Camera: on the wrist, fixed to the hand. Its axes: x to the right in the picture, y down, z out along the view.
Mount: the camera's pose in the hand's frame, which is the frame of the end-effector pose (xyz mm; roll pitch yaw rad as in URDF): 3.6 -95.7 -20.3 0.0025 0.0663 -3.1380
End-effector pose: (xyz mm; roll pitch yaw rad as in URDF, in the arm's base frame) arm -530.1 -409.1 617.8 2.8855 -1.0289 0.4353
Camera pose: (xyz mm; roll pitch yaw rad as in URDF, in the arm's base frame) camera -566.0 -318.0 618.5 -2.9130 0.9654 -2.7419
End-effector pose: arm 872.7 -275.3 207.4 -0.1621 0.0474 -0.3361
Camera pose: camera 843.7 -368.7 202.6 0.1643 0.0175 2.8197
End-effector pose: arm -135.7 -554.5 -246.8 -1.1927 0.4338 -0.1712
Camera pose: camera -108.0 -614.3 -174.4 1.1669 -0.4118 3.0391
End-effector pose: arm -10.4 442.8 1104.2 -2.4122 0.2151 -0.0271
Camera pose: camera 11.5 500.1 1180.5 2.4043 -0.2667 -3.1257
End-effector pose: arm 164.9 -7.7 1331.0 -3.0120 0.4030 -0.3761
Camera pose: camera 213.7 72.2 1359.5 3.0120 -0.4692 2.7711
